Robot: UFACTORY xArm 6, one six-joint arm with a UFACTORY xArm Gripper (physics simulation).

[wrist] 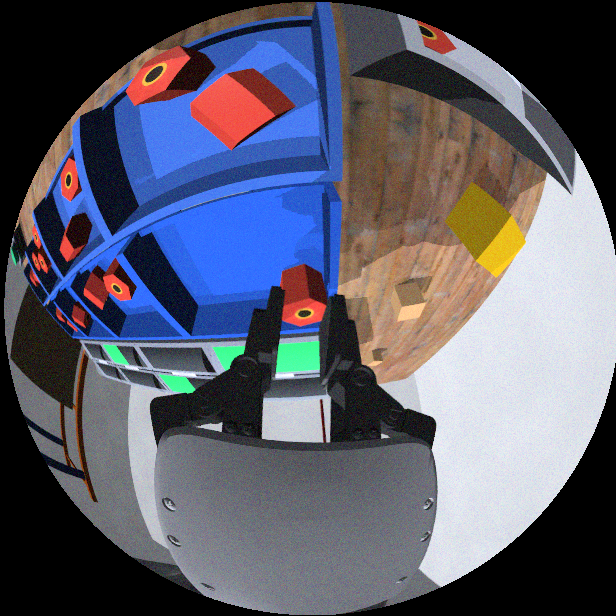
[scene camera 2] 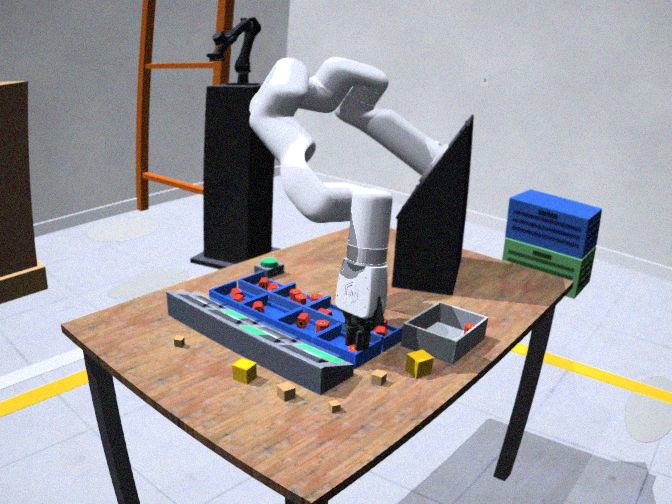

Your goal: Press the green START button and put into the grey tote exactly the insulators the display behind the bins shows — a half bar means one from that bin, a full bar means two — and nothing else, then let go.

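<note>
The blue bin tray (scene camera 2: 303, 317) holds several red insulators in its compartments. My gripper (scene camera 2: 360, 335) is down in the front right compartment, and in the wrist view the gripper (wrist: 303, 310) has its fingers closed on both sides of a red insulator (wrist: 303, 297). The grey tote (scene camera 2: 445, 330) stands right of the tray with one red insulator (scene camera 2: 468, 327) inside; the tote also shows in the wrist view (wrist: 459, 74). The grey display (scene camera 2: 260, 341) in front of the tray shows green bars (scene camera 2: 320, 353). The green START button (scene camera 2: 268, 262) is behind the tray.
Two yellow cubes (scene camera 2: 244, 370) (scene camera 2: 419, 362) and several small wooden cubes (scene camera 2: 286, 390) lie near the table's front edge. A dark wedge panel (scene camera 2: 434, 217) stands behind the tote. Blue and green crates (scene camera 2: 550, 238) sit at the far right corner.
</note>
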